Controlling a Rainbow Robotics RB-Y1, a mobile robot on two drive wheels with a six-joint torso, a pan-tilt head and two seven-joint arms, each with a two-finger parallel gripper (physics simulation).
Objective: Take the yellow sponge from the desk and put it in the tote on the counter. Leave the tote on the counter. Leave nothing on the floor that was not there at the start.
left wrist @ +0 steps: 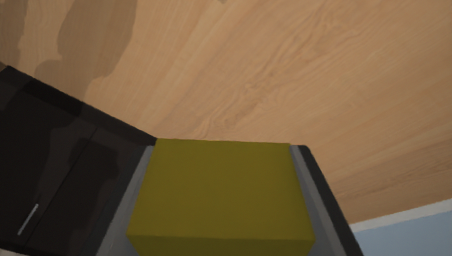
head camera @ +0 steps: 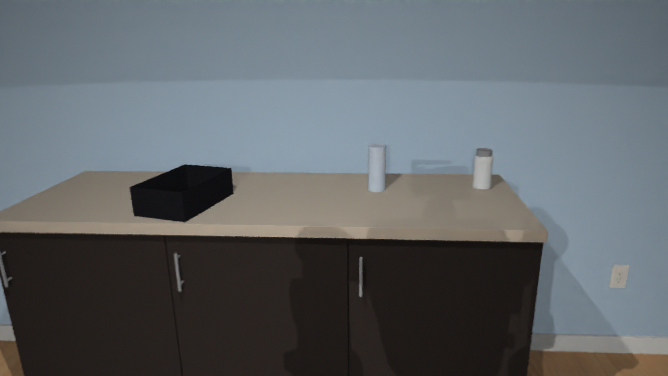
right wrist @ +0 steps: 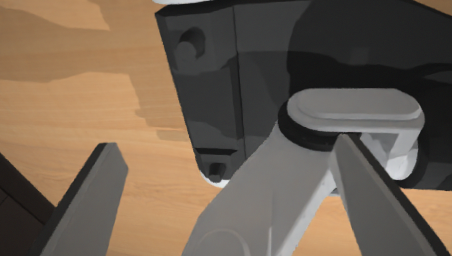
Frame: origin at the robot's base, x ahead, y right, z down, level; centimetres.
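Seen in the pictures: left gripper, fingertip midpoint: (left wrist: 222, 159); right gripper, fingertip midpoint: (right wrist: 228, 152).
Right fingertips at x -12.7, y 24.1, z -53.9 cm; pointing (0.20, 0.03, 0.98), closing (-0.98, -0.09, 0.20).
Pixels of each thing's top centre, then the offset from my right fingertips to it. "*": a spot on its surface instead. Level surfaces: height alone.
- yellow sponge, surface spot: (left wrist: 222, 190) * dy -46.0, dx +13.3, dz -39.0 cm
- black tote, middle of its top: (head camera: 183, 177) dy -84.4, dx +159.3, dz -47.2 cm
- counter, its level: dz -37.2 cm
- pale blue cylinder, middle of its top: (head camera: 377, 145) dy -16.5, dx +176.3, dz -54.2 cm
- white jar with a grey lid, middle of its top: (head camera: 484, 149) dy +23.4, dx +178.5, dz -52.0 cm
The yellow sponge (left wrist: 222, 190) is a thick block held between the two fingers of my left gripper (left wrist: 222, 159), which is shut on it above the wooden floor. In the head view the black tote (head camera: 185, 192) stands on the left part of the counter (head camera: 300, 205); its inner floor is too dark to make out. My right gripper (right wrist: 228, 152) is open, with its fingers wide apart and no object between them. Neither gripper shows in the head view, and the desk does not show.
A pale blue cylinder (head camera: 377, 168) and a white jar with a grey lid (head camera: 482, 170) stand on the counter's right part. Dark cabinet doors (head camera: 255, 300) with bar handles are below the counter top. The robot's own base (right wrist: 200, 100) shows beside the right gripper.
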